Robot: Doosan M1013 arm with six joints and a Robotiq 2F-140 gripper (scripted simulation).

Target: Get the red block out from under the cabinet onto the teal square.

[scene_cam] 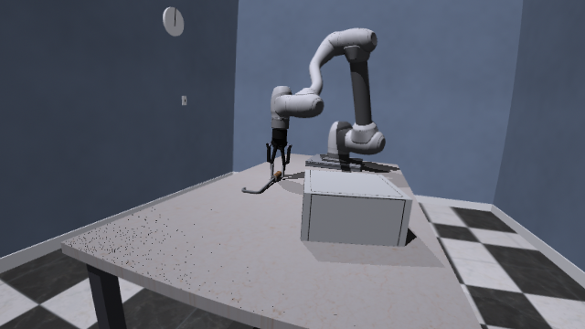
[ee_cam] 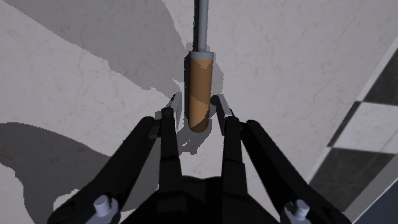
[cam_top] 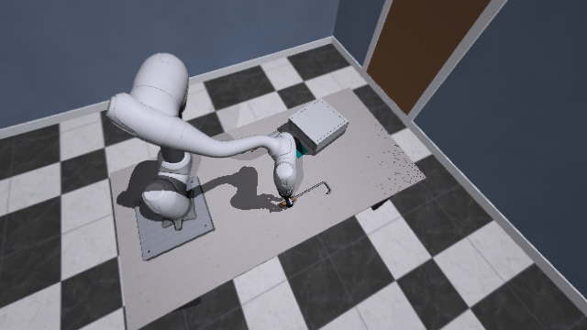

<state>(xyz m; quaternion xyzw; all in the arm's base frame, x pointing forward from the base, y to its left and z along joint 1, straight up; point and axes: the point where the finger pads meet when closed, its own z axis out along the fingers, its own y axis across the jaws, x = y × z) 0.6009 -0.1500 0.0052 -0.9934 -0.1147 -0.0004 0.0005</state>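
Right now the hook tool is 13 cm ahead of my hand, 1 cm to the right of it and 3 cm below it. Also, from my hand: teal square: 20 cm ahead, 34 cm to the left, 4 cm below; then thin brown stick: 3 cm behind, 46 cm to the left, 4 cm below; then grey forked tool: 11 cm behind, 47 cm to the left, 4 cm below.
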